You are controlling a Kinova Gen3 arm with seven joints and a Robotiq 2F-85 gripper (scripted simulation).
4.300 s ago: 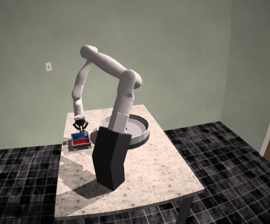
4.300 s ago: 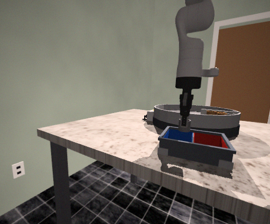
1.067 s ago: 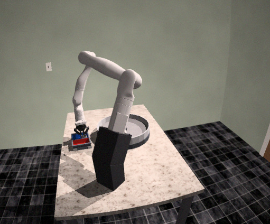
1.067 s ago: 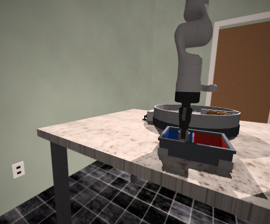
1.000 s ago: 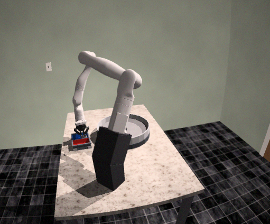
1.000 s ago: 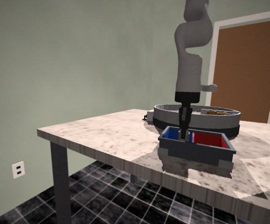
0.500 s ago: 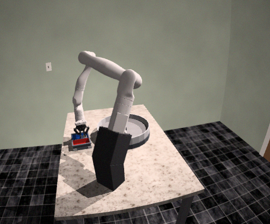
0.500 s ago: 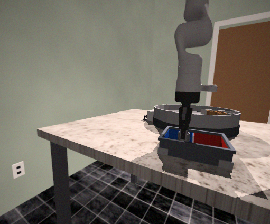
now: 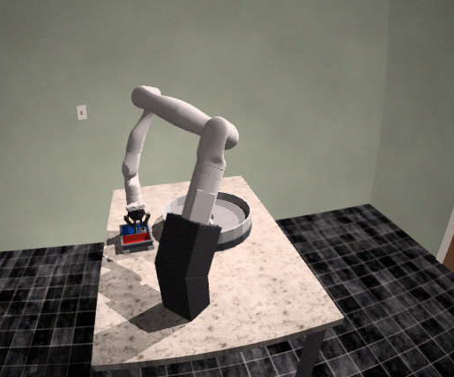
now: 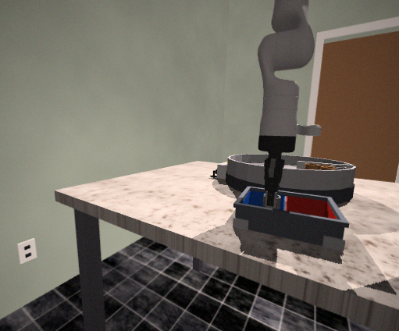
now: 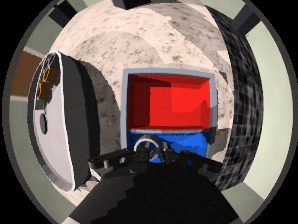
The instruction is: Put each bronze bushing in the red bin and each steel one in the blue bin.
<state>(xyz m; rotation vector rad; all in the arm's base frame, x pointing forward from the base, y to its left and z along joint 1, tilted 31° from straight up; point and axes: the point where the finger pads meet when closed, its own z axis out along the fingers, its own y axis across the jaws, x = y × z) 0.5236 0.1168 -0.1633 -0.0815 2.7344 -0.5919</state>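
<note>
My gripper is now 30 mm past the bin tray, 20 mm to the right of it and 20 mm above it. Round my hand: turntable 330 mm to the right, 20 mm behind, 10 mm above.
</note>
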